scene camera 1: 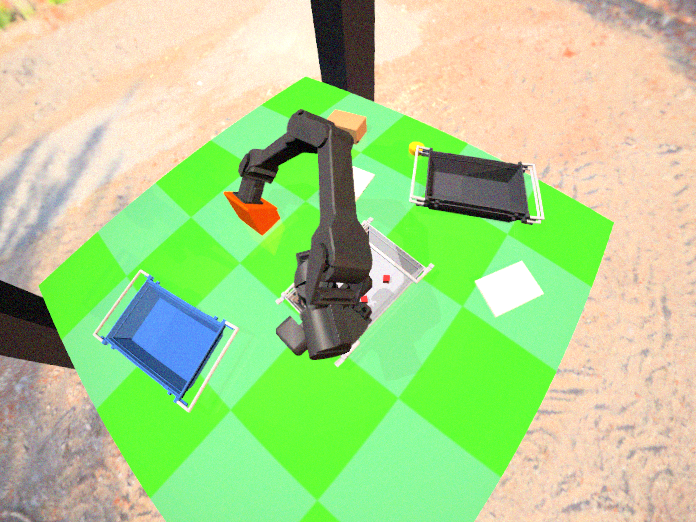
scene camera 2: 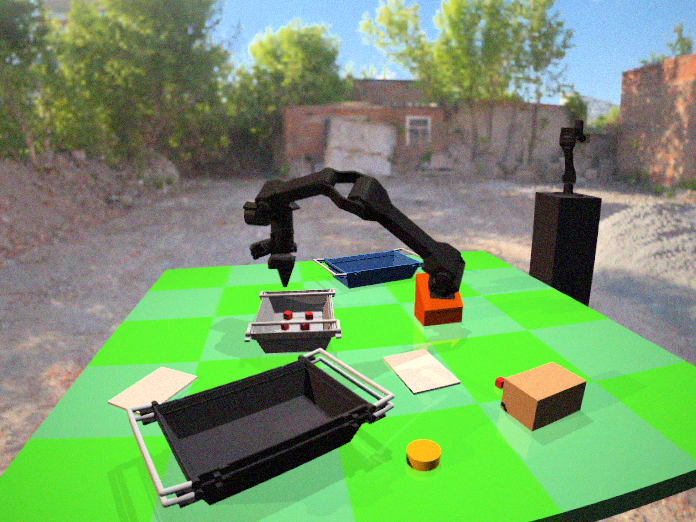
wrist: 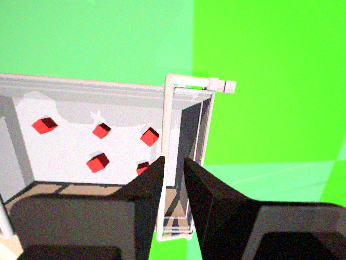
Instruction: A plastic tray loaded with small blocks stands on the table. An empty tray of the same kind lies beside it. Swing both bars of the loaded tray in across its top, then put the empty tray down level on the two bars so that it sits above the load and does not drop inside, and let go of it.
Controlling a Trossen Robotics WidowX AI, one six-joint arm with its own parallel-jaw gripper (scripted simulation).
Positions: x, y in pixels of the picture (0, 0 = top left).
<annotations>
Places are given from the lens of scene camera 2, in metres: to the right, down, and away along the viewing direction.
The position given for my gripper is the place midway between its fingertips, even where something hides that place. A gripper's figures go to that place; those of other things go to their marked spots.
my gripper [scene camera 2: 285, 285]: -0.16, 0.07, 1.12
blue tray [scene camera 2: 355, 271]: 0.03, 0.04, 1.50
yellow disc [scene camera 2: 423, 455]: 0.11, 0.28, 0.58
cardboard box [scene camera 2: 537, 397]: 0.30, 0.22, 0.63
The marked spots on the blue tray and the cardboard box are 0.93 m apart.
</annotations>
